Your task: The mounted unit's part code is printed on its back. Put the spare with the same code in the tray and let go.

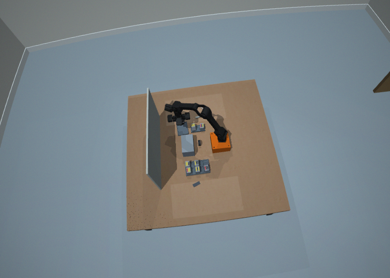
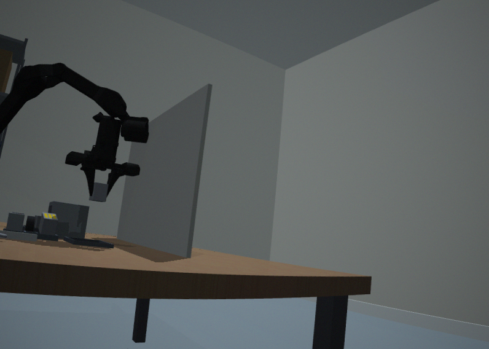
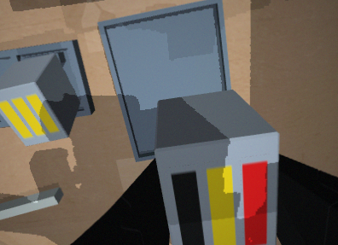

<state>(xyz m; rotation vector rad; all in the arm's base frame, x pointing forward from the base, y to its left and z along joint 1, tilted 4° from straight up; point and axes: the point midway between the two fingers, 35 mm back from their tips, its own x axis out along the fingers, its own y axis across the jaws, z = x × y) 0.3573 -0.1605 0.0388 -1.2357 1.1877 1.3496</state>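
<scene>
Now: gripper tip 12 cm above the flat grey tray and 1 cm past it. From my gripper tip the other things lie so: grey spare block (2 cm above); tall grey panel (21 cm to the left, 19 cm ahead, 10 cm above); grey mounted unit (20 cm to the left, 7 cm below, 6 cm behind).
</scene>
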